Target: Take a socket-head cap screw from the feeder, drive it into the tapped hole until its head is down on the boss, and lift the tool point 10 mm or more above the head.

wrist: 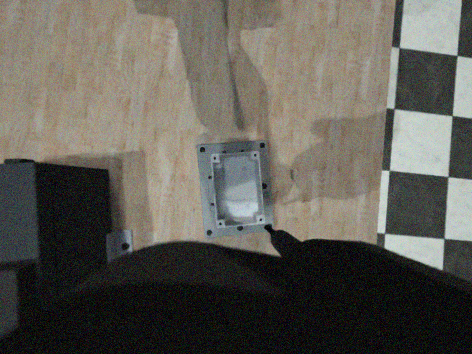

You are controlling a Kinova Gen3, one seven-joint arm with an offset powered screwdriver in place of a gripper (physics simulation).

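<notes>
The grey rectangular housing (204, 192) lies on the wood table at the centre of the wrist view, with a shallow open pocket and dark holes around its rim. The thin dark tip of my screwdriver (268, 228) appears over the housing's lower right corner and covers what is there. I cannot tell whether it touches the housing, or whether a screw is on the tip. The feeder (72, 210) is a dark box at the left, with a small light metal tab (115, 245) at its right side. The tool's black body hides the lower part of the view.
The wood table top (100, 100) carries broad arm shadows above and right of the housing. A black and white checkered floor (420, 145) runs along the right side, beyond the table's edge. The feeder stands left of the housing, with a strip of table between them.
</notes>
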